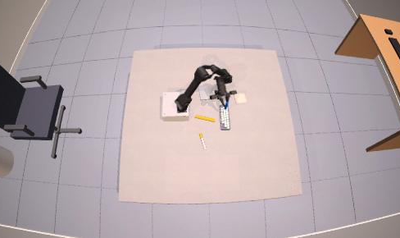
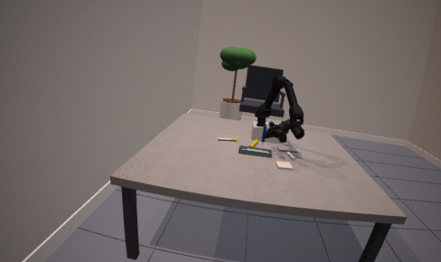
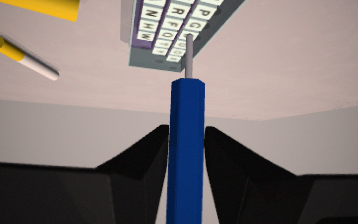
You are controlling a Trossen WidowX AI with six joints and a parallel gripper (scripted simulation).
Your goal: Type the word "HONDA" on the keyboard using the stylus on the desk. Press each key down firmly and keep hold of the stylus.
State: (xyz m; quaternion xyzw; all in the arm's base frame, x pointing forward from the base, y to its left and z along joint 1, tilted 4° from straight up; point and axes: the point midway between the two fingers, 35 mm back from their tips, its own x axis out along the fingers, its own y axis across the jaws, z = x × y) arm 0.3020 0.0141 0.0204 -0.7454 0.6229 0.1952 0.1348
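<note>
Now: the yellow bar 15 cm behind my gripper tip, 3 cm to the right of it and 10 cm below it. From my gripper tip the other things lie so: grey stylus tip: 5 cm below; then blue stylus: 1 cm below; then tan pad: 14 cm ahead, 12 cm to the left, 10 cm below.
</note>
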